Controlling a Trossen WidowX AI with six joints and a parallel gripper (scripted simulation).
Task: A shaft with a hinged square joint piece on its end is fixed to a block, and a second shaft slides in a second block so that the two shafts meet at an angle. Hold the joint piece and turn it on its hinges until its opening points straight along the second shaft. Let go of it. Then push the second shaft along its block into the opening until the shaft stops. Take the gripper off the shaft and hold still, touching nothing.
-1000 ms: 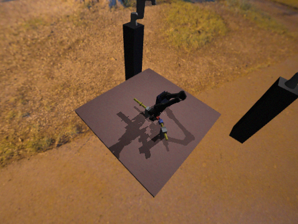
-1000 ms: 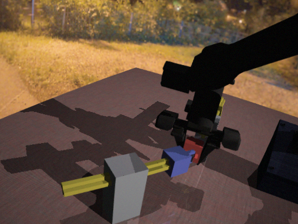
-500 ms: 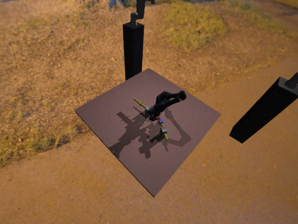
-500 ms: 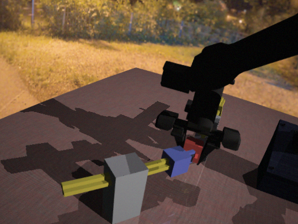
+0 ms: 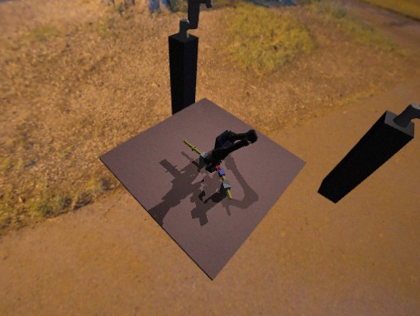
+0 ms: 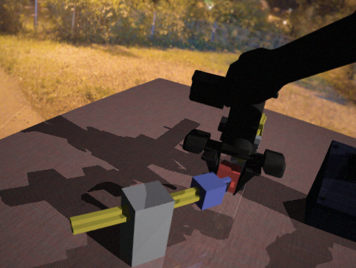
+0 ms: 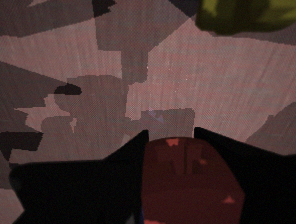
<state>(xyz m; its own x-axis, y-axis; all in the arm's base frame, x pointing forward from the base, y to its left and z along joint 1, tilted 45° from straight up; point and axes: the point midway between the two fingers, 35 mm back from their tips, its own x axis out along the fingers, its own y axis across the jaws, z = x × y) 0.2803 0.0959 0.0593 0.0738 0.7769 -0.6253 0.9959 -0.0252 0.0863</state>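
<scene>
My gripper tip is 40 mm below the red joint piece and 10 mm to the right of it.
</scene>
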